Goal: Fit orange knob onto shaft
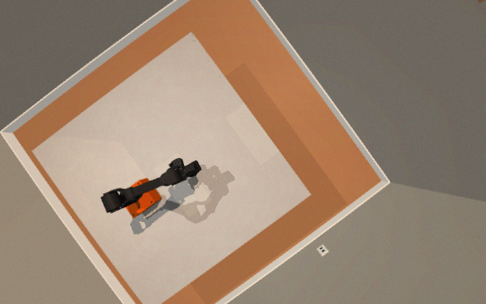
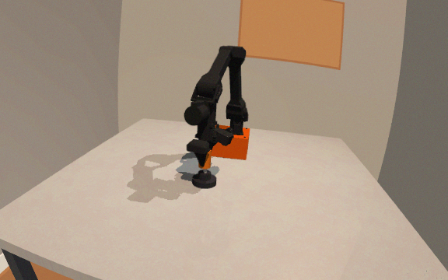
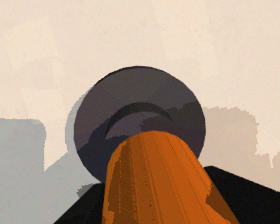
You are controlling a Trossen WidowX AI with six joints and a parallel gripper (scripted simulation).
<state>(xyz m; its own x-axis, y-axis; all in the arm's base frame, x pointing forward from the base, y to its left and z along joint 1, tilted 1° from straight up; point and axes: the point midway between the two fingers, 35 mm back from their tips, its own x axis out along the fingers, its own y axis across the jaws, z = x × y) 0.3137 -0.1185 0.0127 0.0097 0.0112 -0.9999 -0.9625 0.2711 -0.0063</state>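
The orange knob is 30 mm above my gripper tip. The rest, counted from my gripper tip: round dark pedestal (40 mm below).
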